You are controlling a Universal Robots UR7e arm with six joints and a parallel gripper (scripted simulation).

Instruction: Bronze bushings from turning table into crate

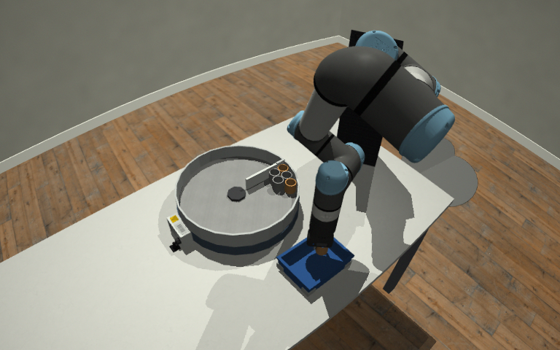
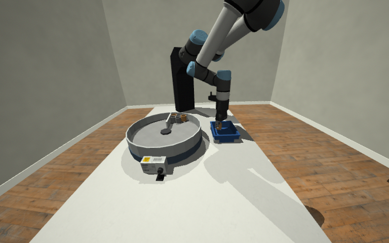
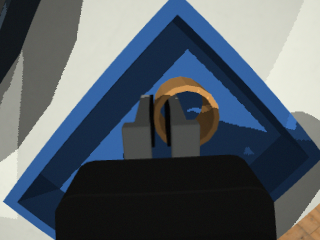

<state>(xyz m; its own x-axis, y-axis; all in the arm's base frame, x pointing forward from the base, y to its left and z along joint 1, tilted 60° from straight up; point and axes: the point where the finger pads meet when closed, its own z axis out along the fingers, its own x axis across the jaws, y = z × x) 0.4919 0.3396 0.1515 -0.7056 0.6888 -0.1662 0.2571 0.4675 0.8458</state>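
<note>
Now: hand 40 mm to the right of the blue crate, 30 mm above it and 20 mm short of it. Round my hand: round turning table (260 mm to the right, 200 mm ahead).
</note>
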